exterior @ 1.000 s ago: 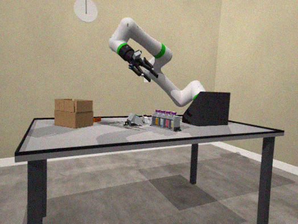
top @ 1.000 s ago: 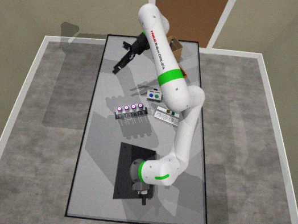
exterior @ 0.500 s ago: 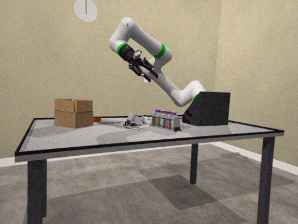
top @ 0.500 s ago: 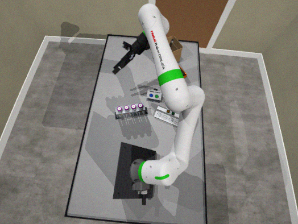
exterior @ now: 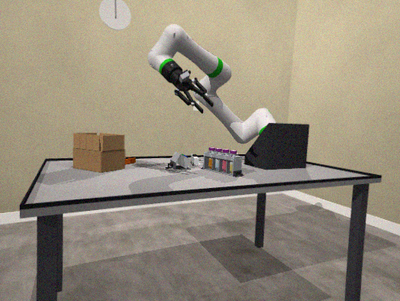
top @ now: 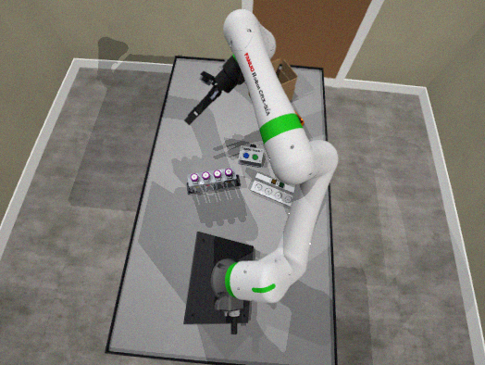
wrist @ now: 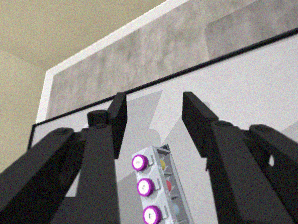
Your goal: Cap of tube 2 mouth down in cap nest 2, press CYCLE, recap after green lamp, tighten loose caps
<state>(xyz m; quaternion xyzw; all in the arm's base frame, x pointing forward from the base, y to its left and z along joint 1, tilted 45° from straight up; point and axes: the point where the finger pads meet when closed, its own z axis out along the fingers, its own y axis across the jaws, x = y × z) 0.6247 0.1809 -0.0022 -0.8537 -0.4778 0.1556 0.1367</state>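
Now: hand 170 mm past the purple cap marked 2, 30 mm to the left of it and 230 mm above it. Also, from my hand: cap 1: 170 mm behind, 20 mm to the left, 230 mm below; then cap 3: 160 mm behind, 90 mm to the right, 230 mm below; then cap 4: 150 mm behind, 140 mm to the right, 230 mm below.
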